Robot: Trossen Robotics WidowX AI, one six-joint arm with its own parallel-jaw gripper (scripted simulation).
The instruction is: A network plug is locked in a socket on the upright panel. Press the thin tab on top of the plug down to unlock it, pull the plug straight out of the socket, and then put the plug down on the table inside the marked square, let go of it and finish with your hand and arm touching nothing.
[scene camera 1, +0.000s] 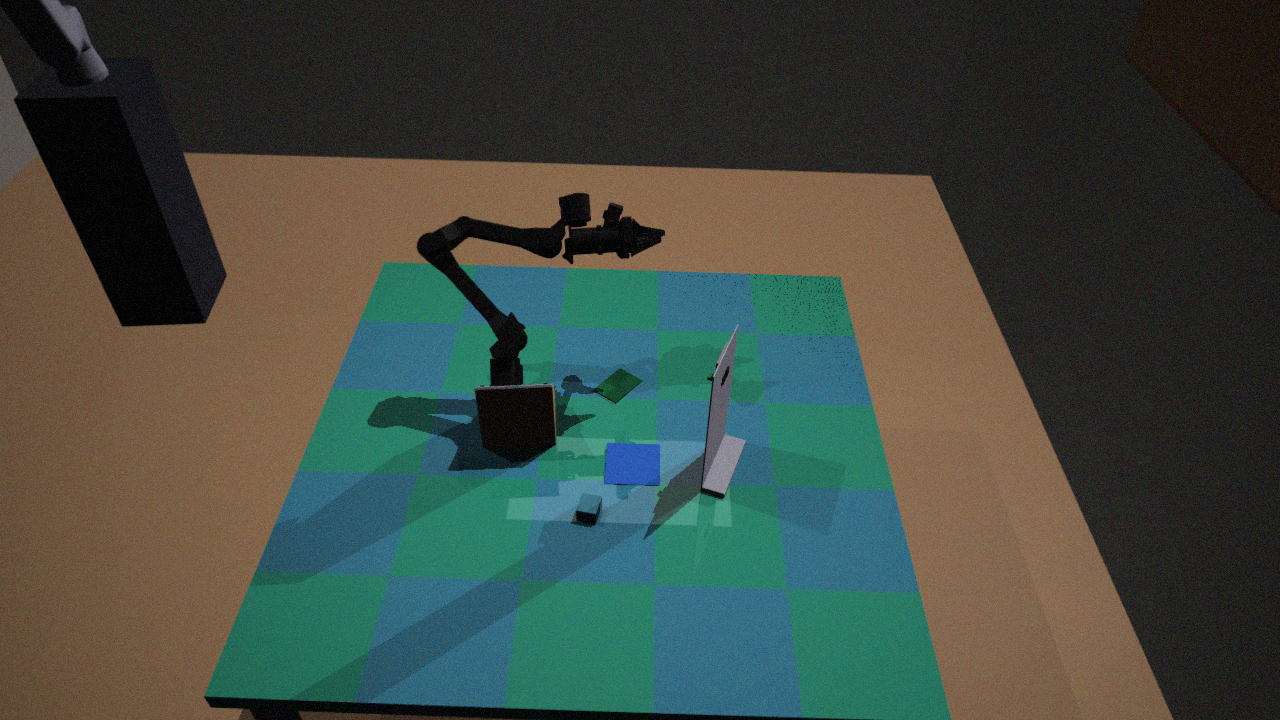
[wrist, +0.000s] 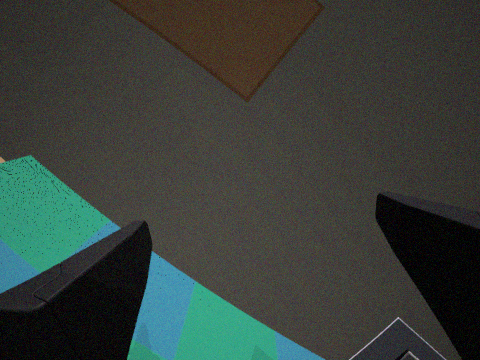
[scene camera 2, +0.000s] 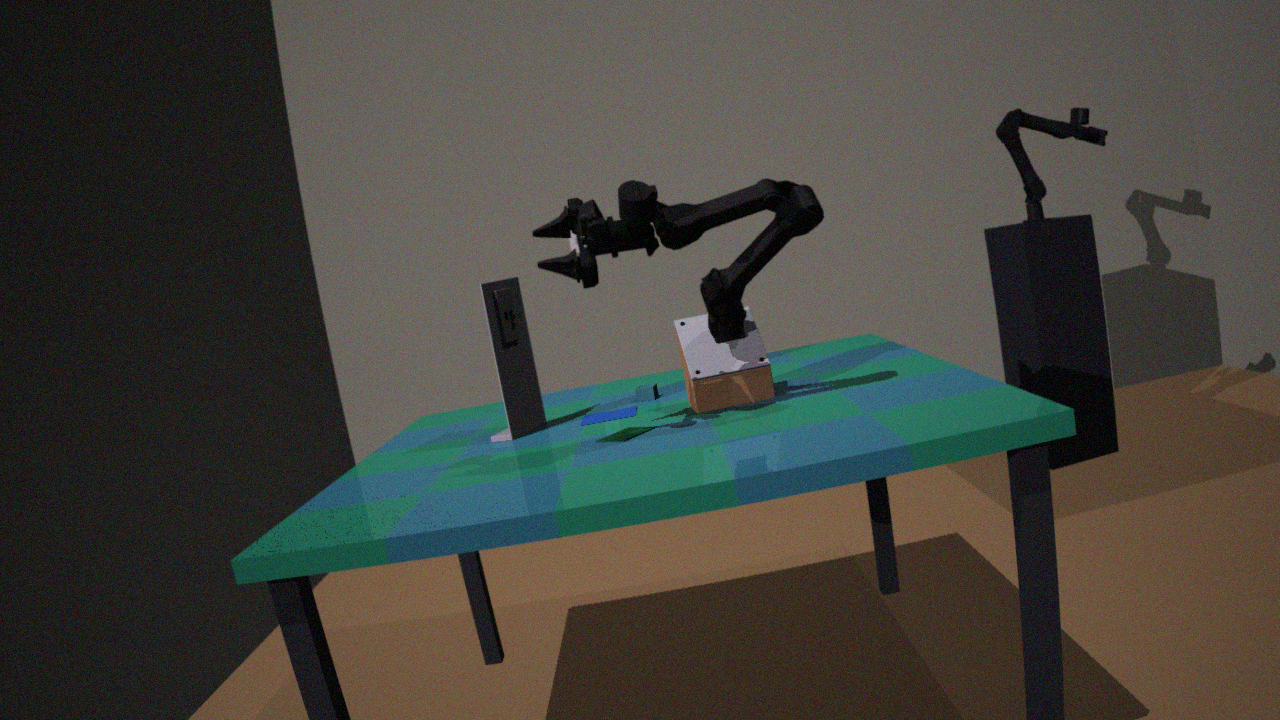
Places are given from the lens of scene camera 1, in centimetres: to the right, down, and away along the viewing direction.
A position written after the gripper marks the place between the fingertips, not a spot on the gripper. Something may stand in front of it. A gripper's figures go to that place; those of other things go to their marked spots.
gripper [scene camera 1: 663, 236]: 5, -27, 192
dark green patch [scene camera 1: 620, 383]: -5, 6, 211
grey upright panel [scene camera 1: 722, 452]: 18, 21, 193
blue square [scene camera 1: 632, 464]: -2, 23, 192
